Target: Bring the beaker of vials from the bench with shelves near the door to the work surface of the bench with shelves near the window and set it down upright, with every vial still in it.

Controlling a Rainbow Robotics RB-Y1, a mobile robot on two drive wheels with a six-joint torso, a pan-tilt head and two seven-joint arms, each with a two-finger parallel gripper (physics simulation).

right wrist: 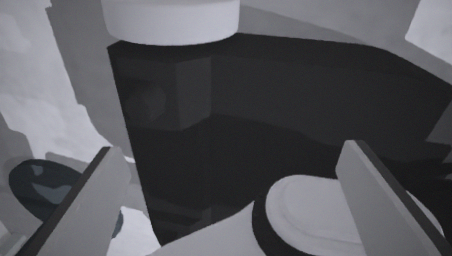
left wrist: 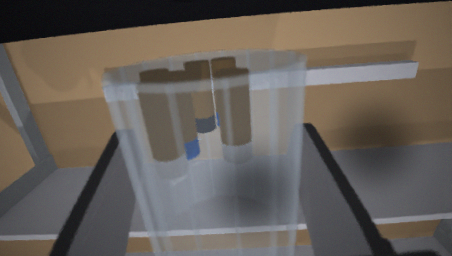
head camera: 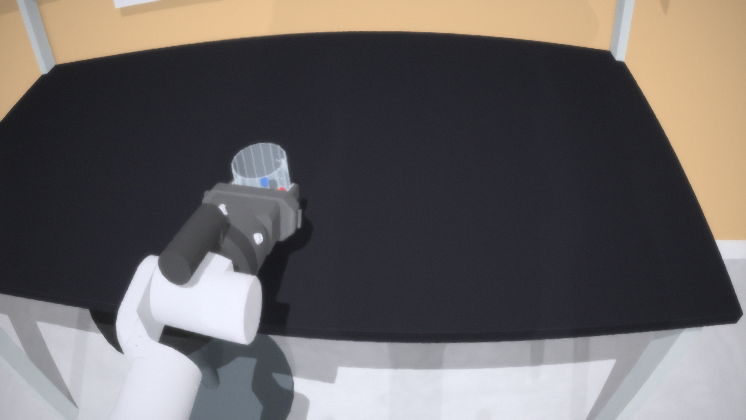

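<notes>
The clear beaker (head camera: 259, 161) (left wrist: 285, 125) is held in my left gripper (head camera: 263, 188) (left wrist: 215, 140), which is shut on it, one finger at each side. In the head view it is over the left part of the black work surface (head camera: 443, 208) and looks about upright. Whether its base touches the surface is hidden behind the gripper. Several brown vials (left wrist: 161, 120) are inside the beaker in the left wrist view; blue and red caps show through its wall in the head view. My right gripper (right wrist: 231, 158) is open and empty, low by the robot's body.
Shelf posts (head camera: 37, 36) (head camera: 622, 31) rise at the two back corners. A wall rail (left wrist: 362, 73) and a grey shelf (left wrist: 405, 175) show in the left wrist view. A round blue-grey thing (head camera: 240, 383) is below the front edge. The dark robot base (right wrist: 260, 95) is near the right gripper.
</notes>
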